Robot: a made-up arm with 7 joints.
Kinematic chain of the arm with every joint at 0, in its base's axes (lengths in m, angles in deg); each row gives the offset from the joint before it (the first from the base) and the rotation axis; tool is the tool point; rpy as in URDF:
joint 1: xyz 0 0 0.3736 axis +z
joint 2: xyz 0 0 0 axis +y
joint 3: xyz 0 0 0.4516 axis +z
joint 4: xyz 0.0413 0 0 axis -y
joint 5: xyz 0.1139 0 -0.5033 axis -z
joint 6: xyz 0 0 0 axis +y
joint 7: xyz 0.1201 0 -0.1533 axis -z
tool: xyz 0 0 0 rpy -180 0 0
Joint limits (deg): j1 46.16..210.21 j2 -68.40..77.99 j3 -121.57..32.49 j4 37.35..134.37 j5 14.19..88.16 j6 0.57..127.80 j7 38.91..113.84
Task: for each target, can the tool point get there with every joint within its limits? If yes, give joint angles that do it. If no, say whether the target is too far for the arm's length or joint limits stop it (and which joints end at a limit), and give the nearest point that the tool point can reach.
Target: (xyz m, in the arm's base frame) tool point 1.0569 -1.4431 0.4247
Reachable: no: too far | nearest point 0.6613 -0.9029 0.5165 | short by 0.676 m
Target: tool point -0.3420 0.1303 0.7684
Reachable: yes | joints 180.69 -41.27 -28.76 50.05 52.80 95.40 52.06
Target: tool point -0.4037 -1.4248 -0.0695
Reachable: no: too far | nearest point -0.2705 -0.9814 0.2821 | short by 0.581 m
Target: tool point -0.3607 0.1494 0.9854
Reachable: yes | joints 179.04 -43.14 -7.81 58.66 78.07 23.13 77.23
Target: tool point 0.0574 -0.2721 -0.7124
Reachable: no: joint limits stop it (at a limit: joint 1, joint 2, joint 5) | nearest point -0.1277 -0.2565 -0.2340 | short by 0.513 m
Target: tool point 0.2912 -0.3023 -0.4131
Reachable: no: joint limits stop it (at a limit: joint 1, joint 2, joint 5) | nearest point 0.3022 -0.1065 -0.1429 | short by 0.334 m
